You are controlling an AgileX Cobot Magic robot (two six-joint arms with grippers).
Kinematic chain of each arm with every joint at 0, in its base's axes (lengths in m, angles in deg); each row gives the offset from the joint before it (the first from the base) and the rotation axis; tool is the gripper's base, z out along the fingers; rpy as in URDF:
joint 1: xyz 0 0 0.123 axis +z
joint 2: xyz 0 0 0 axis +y
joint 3: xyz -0.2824 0 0.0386 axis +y
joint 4: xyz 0.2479 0 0.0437 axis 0.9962 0 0.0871
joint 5: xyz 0 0 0 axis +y
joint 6: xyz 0.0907 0 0.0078 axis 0.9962 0 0.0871
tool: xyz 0 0 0 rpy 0 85 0
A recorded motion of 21 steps. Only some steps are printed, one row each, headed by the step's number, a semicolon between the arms.
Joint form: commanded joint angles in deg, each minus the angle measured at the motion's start. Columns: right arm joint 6, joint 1, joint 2, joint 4, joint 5, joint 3; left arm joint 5, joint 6, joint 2, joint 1, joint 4, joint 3.
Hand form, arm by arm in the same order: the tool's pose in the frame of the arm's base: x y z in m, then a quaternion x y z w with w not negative. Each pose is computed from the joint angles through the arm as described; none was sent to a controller.
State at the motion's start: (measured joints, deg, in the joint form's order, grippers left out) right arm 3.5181 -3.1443 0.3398 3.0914 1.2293 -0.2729; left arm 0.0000 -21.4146 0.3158 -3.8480 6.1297 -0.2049
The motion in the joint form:
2: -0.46 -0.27 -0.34 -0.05 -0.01 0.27; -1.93 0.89 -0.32 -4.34 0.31 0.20
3: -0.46 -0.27 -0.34 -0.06 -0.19 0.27; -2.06 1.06 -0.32 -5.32 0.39 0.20
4: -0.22 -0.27 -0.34 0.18 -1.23 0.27; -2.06 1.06 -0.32 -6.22 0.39 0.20
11: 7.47 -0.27 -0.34 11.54 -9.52 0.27; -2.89 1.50 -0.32 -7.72 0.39 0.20
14: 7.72 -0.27 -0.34 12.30 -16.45 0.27; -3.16 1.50 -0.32 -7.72 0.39 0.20
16: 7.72 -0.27 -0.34 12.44 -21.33 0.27; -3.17 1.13 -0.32 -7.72 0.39 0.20
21: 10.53 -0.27 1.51 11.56 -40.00 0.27; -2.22 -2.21 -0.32 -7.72 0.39 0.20
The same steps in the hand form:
2: 0.0562 -0.0032 0.2112 0.05626 0.68105 0.01749 0.72987; 0.0553 -0.0083 0.2162 -0.03272 0.66229 -0.14582 0.73419
3: 0.0562 -0.0033 0.2115 0.05617 0.67990 0.01739 0.73094; 0.0551 -0.0093 0.2164 -0.02547 0.66177 -0.15075 0.73396
4: 0.0561 -0.0033 0.2131 0.05879 0.67300 0.02030 0.73702; 0.0549 -0.0101 0.2164 -0.02027 0.66195 -0.15651 0.73275
11: 0.0539 -0.0065 0.2257 0.16901 0.59899 0.13859 0.77035; 0.0544 -0.0117 0.2177 -0.00837 0.65679 -0.16485 0.73578
14: 0.0506 -0.0093 0.2358 0.17420 0.54909 0.14113 0.80513; 0.0544 -0.0117 0.2181 -0.00814 0.65503 -0.16535 0.73724
16: 0.0475 -0.0112 0.2427 0.17419 0.51360 0.13901 0.82858; 0.0544 -0.0117 0.2181 -0.01025 0.65494 -0.16775 0.73676
21: 0.0352 -0.0165 0.2653 0.17344 0.38212 0.14194 0.89652; 0.0546 -0.0116 0.2166 -0.03032 0.66052 -0.18719 0.72646

